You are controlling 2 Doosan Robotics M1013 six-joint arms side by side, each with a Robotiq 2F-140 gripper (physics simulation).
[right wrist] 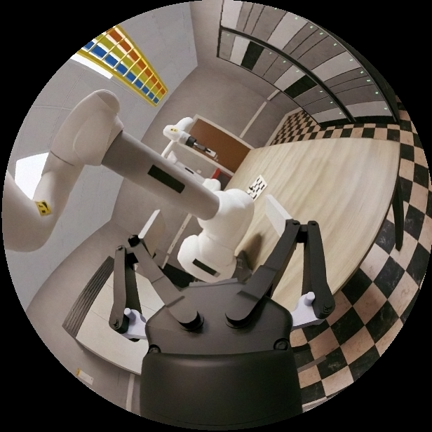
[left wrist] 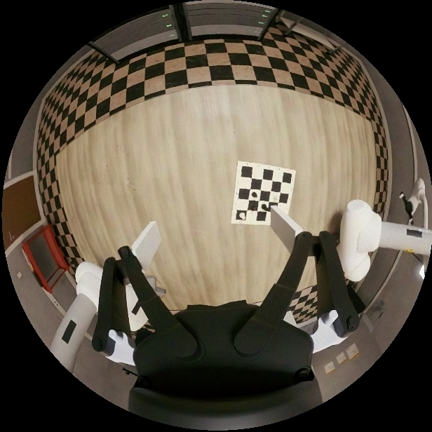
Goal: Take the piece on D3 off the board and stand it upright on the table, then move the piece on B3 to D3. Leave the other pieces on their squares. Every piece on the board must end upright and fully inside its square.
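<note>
The chequered board [left wrist: 236,202] [right wrist: 260,183] lies on the table, right of centre in the left wrist view. A dark piece [left wrist: 254,194] and another dark piece [left wrist: 265,206] stand on light squares. A white piece [left wrist: 242,216] stands on the dark corner square nearest the lower left. A pale piece [left wrist: 275,199] is faint, near the right finger. The square labels are too small to read. My left gripper [left wrist: 213,223] is open and empty, high above the table, its right finger covering the board's lower right corner. My right gripper [right wrist: 212,211] is open and empty, far from the board.
The wooden table [left wrist: 150,150] [right wrist: 340,185] extends around the board. The other arm [left wrist: 357,240] stands at the table's right side in the left wrist view. A white arm [right wrist: 220,225] shows between the right gripper's fingers. Server racks [left wrist: 220,22] [right wrist: 300,65] stand beyond the table.
</note>
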